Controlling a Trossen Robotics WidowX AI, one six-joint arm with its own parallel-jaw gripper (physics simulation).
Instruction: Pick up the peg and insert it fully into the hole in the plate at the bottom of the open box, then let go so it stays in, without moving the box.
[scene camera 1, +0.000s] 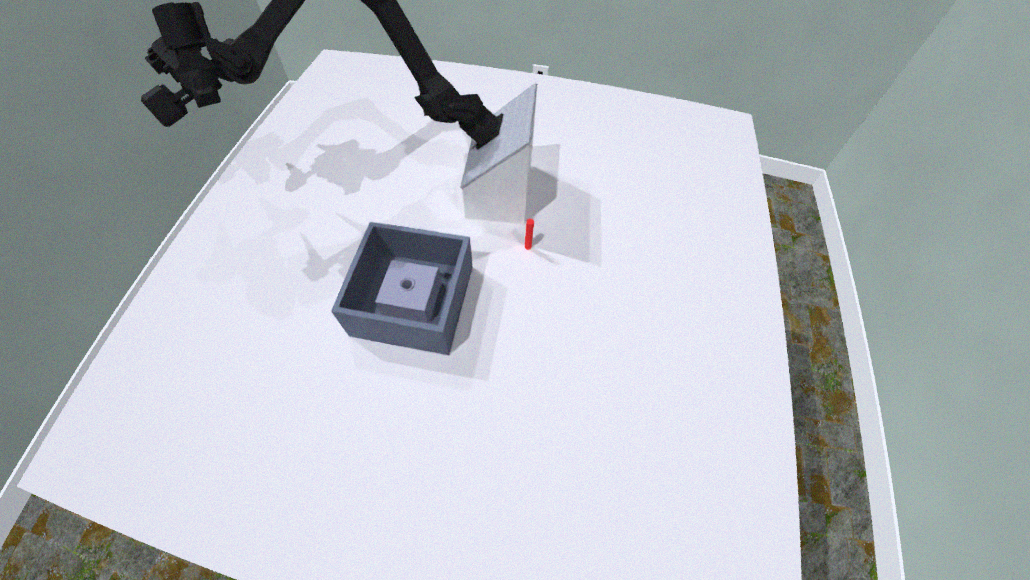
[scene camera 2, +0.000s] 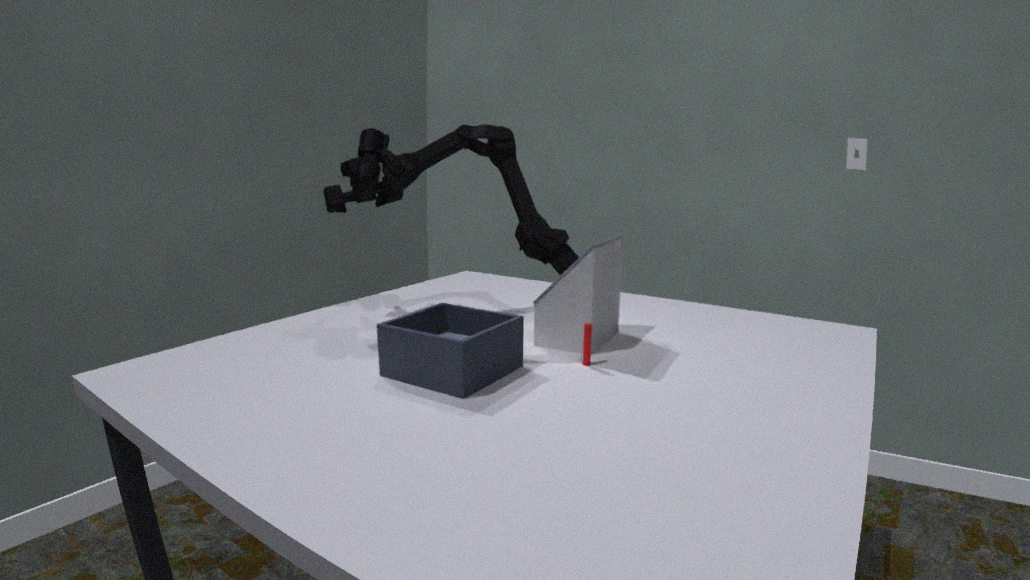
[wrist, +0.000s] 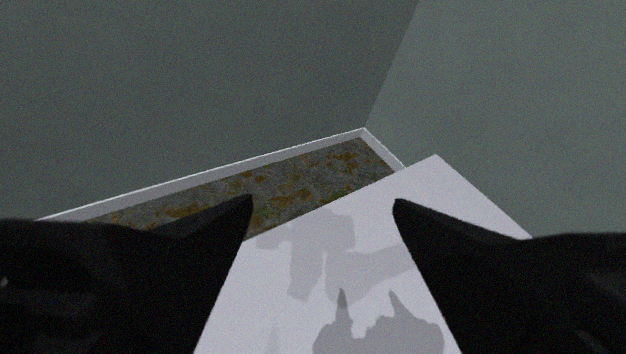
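Pixels of known places: gripper, between the fingertips: (scene camera 2: 360, 208) (wrist: 323, 204); arm's base, origin of its link: (scene camera 1: 490, 131) (scene camera 2: 574, 272).
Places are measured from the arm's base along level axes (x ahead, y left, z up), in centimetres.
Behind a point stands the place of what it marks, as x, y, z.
Observation:
The red peg (scene camera 1: 529, 234) {17.8, 10.6, -8.9} (scene camera 2: 586, 344) {17.8, 10.6, -9.6} stands upright on the table, beside the open box and in front of the arm's stand. The dark blue-grey open box (scene camera 1: 396, 335) {42.4, -9.0, -9.1} (scene camera 2: 418, 356) {42.4, -9.7, -8.3} sits on the table. The light plate (scene camera 1: 392, 299) {36.3, -11.3, -8.1} lies at its bottom, with a round hole (scene camera 1: 407, 283) {32.1, -9.9, -9.1} in its top; the box walls hide most of the plate in scene camera 2. My gripper (wrist: 323, 204) {7.9, -55.1, 12.3} is open and empty, its two black fingers wide apart. It is high above the table's left side, well away from the peg and box. The peg does not show in the wrist view.
The arm rises from a grey sloped stand (scene camera 1: 493, 198) {11.7, 2.5, -6.7} (scene camera 2: 565, 317) {11.7, 3.3, -6.8} behind the peg and near the box. The white table (scene camera 1: 612, 403) {47.3, 28.7, -13.9} (scene camera 2: 648, 461) {48.8, 33.1, -13.9} (wrist: 280, 290) {9.4, -55.6, -13.9} carries shadows of the arm. Its left edge and a room corner show in the wrist view.

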